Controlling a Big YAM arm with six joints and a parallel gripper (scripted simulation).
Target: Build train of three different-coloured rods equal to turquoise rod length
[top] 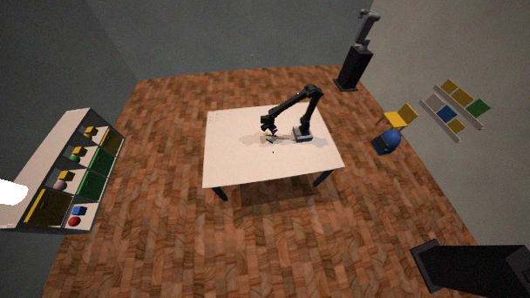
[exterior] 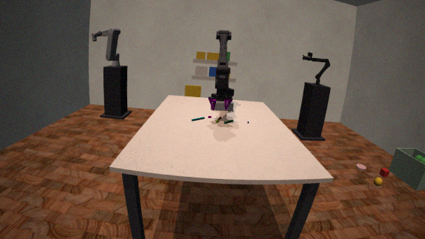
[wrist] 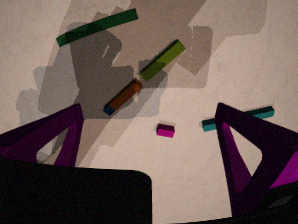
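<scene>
Now: hand 20 mm short of the lime rod, 10 mm to the left of it and 80 mm above it. Round my hand: magenta rod 60 mm behind, 60 mm to the right, 80 mm below; then orange rod 40 mm behind, 10 mm to the left, 80 mm below; then green rod 20 mm ahead, 60 mm to the left, 80 mm below.
</scene>
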